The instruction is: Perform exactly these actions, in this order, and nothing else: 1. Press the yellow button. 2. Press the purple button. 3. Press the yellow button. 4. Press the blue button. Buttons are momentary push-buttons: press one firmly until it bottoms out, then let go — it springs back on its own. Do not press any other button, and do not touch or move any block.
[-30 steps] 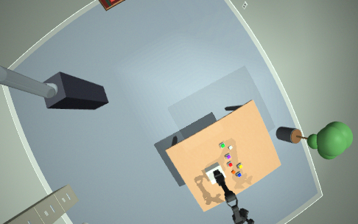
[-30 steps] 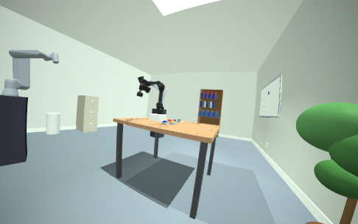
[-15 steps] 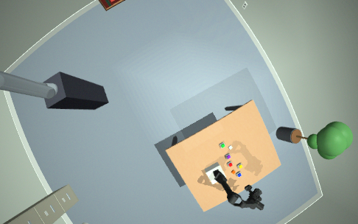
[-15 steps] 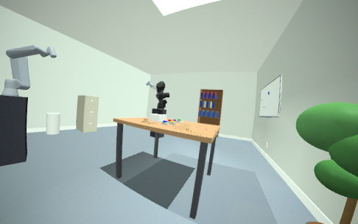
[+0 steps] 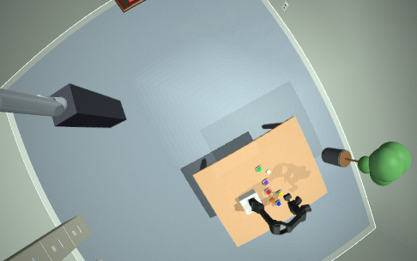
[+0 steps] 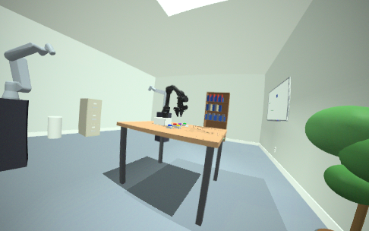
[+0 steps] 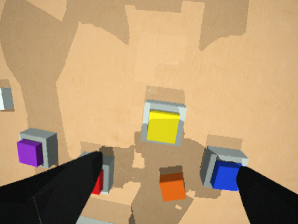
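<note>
Right now the yellow button is 100 mm below my gripper tip, 10 mm to the left of it and 10 mm behind it. The rest, counted from my gripper tip: red button: 110 mm behind, 100 mm below, 80 mm to the left; then orange block: 120 mm below, 100 mm behind, 30 mm to the right; then purple button: 170 mm to the left, 100 mm below, 90 mm behind.
</note>
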